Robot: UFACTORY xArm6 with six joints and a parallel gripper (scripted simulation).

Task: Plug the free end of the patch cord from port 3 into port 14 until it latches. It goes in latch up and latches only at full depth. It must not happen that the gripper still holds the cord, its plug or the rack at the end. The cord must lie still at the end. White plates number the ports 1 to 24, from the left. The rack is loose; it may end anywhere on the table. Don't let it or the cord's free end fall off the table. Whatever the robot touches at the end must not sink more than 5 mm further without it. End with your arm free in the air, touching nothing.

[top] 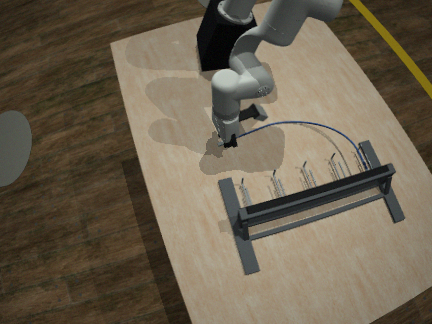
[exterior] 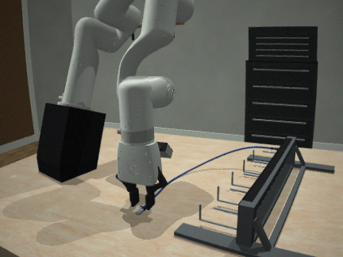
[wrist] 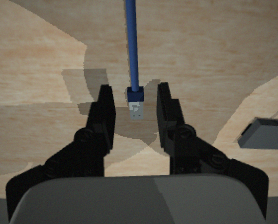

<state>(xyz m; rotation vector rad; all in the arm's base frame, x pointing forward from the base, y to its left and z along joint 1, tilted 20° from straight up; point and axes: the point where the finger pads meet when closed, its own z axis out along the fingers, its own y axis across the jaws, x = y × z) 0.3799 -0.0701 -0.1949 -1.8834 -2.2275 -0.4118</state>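
Now: the plug 20 mm to the right of my hand and 20 mm below it.
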